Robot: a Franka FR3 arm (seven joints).
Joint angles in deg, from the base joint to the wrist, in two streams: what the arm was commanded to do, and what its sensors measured. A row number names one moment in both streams.
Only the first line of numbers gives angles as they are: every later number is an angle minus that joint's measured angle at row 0.
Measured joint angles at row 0: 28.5 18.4 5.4 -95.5 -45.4 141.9 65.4
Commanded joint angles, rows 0 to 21: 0.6 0.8 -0.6 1.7 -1.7 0.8 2.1; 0.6 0.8 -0.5 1.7 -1.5 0.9 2.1; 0.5 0.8 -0.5 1.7 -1.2 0.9 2.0; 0.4 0.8 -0.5 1.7 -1.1 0.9 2.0; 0.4 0.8 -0.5 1.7 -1.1 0.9 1.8; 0.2 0.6 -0.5 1.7 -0.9 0.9 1.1; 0.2 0.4 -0.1 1.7 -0.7 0.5 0.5; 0.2 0.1 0.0 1.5 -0.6 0.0 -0.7; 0.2 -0.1 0.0 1.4 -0.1 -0.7 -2.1; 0.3 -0.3 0.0 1.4 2.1 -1.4 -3.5; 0.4 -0.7 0.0 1.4 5.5 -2.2 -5.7; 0.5 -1.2 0.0 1.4 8.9 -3.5 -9.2; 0.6 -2.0 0.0 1.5 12.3 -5.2 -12.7; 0.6 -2.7 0.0 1.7 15.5 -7.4 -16.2; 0.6 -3.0 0.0 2.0 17.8 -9.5 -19.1; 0.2 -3.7 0.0 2.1 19.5 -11.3 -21.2; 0.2 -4.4 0.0 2.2 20.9 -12.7 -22.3; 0.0 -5.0 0.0 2.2 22.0 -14.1 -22.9; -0.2 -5.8 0.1 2.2 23.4 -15.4 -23.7; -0.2 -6.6 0.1 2.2 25.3 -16.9 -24.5; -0.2 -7.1 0.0 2.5 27.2 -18.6 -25.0; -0.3 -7.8 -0.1 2.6 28.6 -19.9 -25.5
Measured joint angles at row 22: 0.1 -5.6 -0.1 2.2 23.5 -15.5 -22.7
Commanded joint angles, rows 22 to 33: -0.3 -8.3 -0.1 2.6 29.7 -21.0 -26.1; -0.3 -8.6 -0.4 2.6 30.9 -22.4 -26.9; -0.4 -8.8 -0.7 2.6 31.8 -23.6 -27.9; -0.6 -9.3 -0.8 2.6 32.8 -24.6 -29.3; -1.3 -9.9 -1.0 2.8 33.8 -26.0 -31.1; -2.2 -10.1 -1.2 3.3 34.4 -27.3 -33.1; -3.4 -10.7 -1.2 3.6 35.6 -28.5 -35.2; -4.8 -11.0 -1.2 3.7 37.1 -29.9 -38.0; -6.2 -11.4 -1.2 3.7 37.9 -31.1 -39.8; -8.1 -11.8 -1.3 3.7 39.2 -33.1 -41.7; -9.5 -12.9 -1.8 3.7 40.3 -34.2 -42.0; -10.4 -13.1 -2.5 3.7 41.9 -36.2 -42.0
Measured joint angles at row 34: -7.9 -11.7 -2.0 3.2 37.9 -31.9 -40.1
